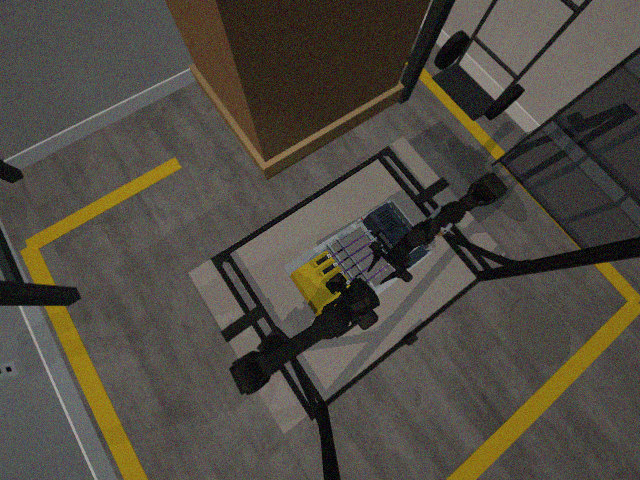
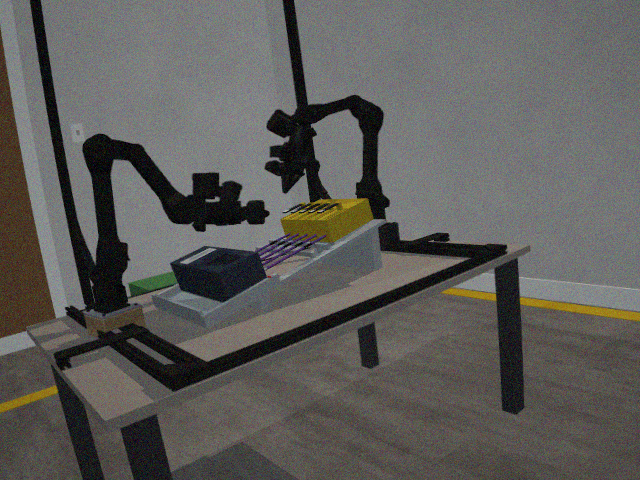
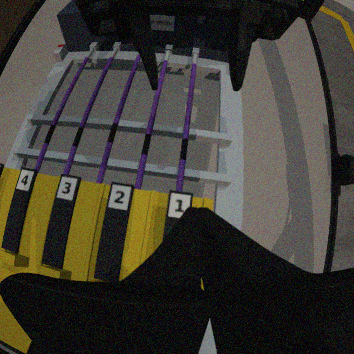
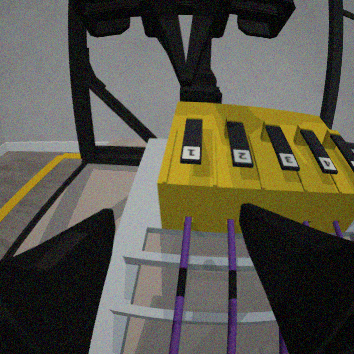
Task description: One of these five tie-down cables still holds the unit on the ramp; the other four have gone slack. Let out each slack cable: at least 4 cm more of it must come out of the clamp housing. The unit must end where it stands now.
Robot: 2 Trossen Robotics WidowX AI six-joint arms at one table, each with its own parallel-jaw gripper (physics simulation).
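Observation:
The yellow clamp housing (image 1: 311, 282) (image 2: 328, 216) (image 3: 81, 225) (image 4: 211, 197) sits at the top of the grey ramp (image 2: 328, 267) (image 4: 140, 197). Its black levers are numbered, and lever 1 (image 3: 179, 204) (image 4: 192, 140) is the outermost. Purple cables (image 1: 356, 259) (image 2: 290, 245) (image 3: 186, 123) (image 4: 182, 253) run down to the dark blue unit (image 1: 387, 220) (image 2: 218, 271). My left gripper (image 1: 338, 284) (image 2: 290, 185) (image 3: 195, 216) is shut and empty, hovering just above lever 1. My right gripper (image 1: 390, 267) (image 2: 263, 211) (image 3: 196, 87) (image 4: 177, 216) is open and empty, hovering above cables 1 and 2, its fingers on either side of them.
The ramp stands on a table (image 2: 318, 310) with a black frame (image 2: 347, 311). A green block (image 2: 151, 283) lies behind the unit. A tall brown crate (image 1: 309, 71) and a hand truck (image 1: 480, 90) stand on the floor beyond the table.

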